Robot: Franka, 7 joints.
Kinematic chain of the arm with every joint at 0, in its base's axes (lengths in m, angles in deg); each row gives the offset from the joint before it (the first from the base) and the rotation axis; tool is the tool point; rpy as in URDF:
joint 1: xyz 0 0 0.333 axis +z
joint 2: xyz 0 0 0 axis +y
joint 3: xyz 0 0 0.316 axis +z
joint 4: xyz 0.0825 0 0 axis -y
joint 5: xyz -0.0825 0 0.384 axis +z
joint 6: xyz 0 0 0 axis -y
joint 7: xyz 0.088 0 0 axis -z
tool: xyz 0 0 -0.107 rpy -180 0 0
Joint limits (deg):
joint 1: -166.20..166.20
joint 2: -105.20..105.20
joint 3: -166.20..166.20
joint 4: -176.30..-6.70
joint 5: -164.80..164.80
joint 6: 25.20..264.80
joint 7: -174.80..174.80
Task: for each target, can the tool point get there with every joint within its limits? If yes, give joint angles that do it. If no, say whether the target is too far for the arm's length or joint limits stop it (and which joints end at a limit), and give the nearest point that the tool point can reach.
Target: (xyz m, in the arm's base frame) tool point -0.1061 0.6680 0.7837
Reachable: yes | joints -90.88 -76.84 -2.61 -35.35 -89.13 92.43 43.14
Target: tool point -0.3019 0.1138 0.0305
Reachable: yes | joints 136.21 36.31 23.08 -152.52 42.01 171.24 75.30
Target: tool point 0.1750 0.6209 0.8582
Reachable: yes | joints -124.47 -30.03 -132.91 -35.08 -59.33 113.70 -41.39
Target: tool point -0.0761 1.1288 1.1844
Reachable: no: too far | nearest point -0.0461 0.6839 0.8489 | short by 0.558 m
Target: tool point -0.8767 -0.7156 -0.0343
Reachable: no: too far | nearest point -0.6321 -0.5160 0.0682 | short by 0.332 m
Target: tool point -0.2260 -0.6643 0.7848
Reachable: yes | joints -95.13 47.09 -31.39 -20.72 104.64 173.03 108.76
